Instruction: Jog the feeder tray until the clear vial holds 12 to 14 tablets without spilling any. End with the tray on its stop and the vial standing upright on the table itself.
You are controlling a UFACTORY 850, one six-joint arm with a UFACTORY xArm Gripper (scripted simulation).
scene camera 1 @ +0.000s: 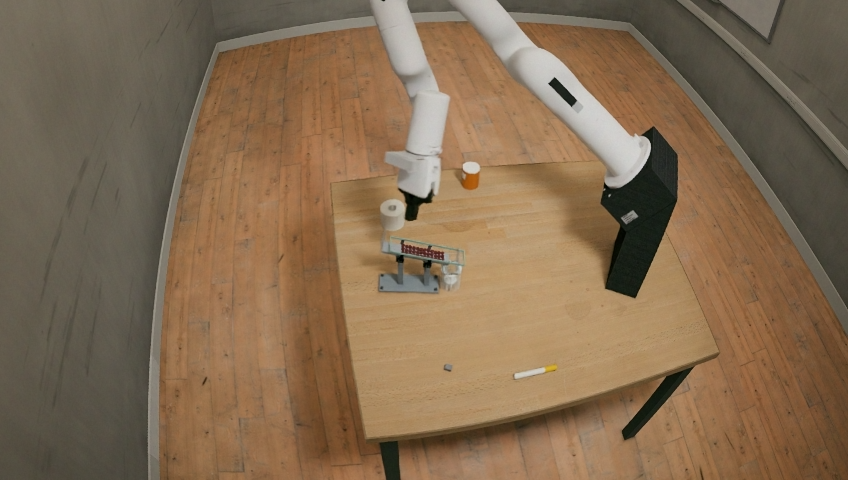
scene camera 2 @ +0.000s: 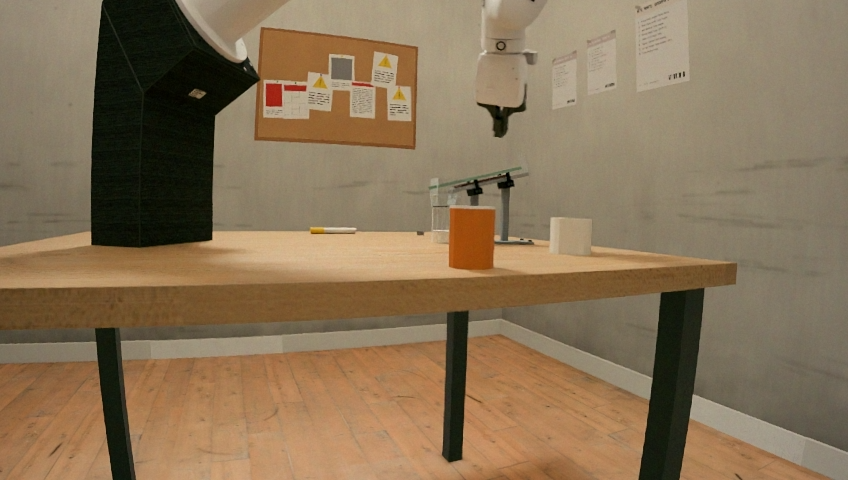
Labels:
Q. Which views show my gripper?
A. Scene camera 1 and scene camera 2: all of them.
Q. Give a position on an orange cup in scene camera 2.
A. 472, 228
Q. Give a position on a grey stand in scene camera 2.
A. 474, 194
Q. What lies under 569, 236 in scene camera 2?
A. A white roll.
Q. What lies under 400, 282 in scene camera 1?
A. A grey stand.

